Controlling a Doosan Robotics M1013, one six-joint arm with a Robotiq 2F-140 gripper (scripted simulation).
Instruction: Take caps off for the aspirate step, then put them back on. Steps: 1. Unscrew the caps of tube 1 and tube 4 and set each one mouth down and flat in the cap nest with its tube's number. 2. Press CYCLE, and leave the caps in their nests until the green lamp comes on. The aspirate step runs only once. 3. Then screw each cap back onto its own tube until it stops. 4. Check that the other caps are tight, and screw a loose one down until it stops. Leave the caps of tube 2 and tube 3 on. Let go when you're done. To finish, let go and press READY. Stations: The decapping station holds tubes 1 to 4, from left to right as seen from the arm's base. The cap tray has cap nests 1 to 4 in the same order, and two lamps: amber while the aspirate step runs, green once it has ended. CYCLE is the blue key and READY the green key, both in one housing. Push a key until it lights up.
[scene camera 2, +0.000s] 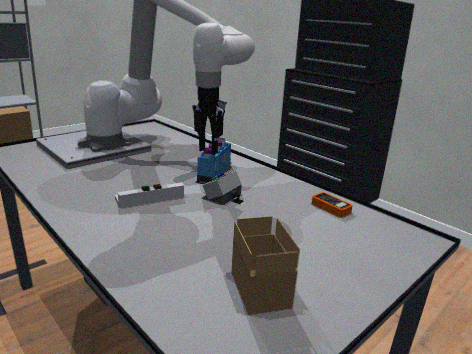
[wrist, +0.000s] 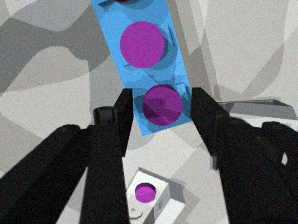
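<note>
My gripper (scene camera 2: 208, 152) is there for me to see, and a cardboard box (scene camera 2: 272, 288) as well. The wrist view gives me the gripper (wrist: 161, 102) too, but the cardboard box is out of frame in the wrist view.
</note>
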